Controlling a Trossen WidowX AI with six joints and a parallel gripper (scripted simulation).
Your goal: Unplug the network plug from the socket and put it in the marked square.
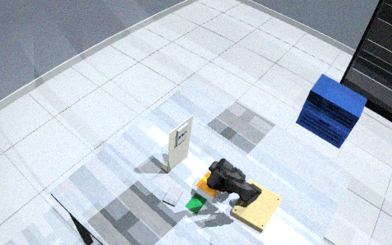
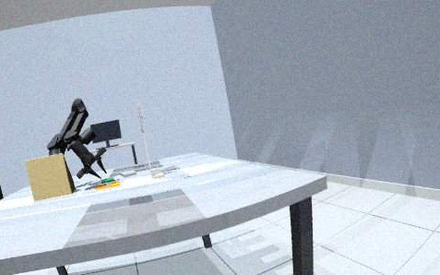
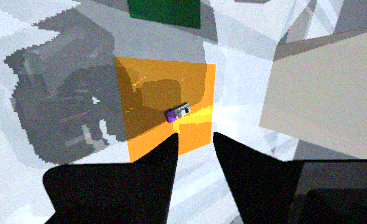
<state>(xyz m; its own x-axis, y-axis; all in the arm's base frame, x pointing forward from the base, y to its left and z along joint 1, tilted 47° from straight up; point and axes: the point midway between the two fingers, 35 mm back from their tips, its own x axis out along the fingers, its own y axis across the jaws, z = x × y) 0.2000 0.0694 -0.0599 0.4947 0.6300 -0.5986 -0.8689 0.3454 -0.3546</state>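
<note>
Right now my gripper tip is 10 mm short of the purple network plug, 10 mm to the right of it and 40 mm above it. From my gripper tip the other things lie so: grey plate: 120 mm ahead, 200 mm to the left, 40 mm below; then upright panel: 240 mm ahead, 20 mm to the left, 120 mm above; then orange square: 10 mm ahead, 10 mm to the left, 40 mm below.
</note>
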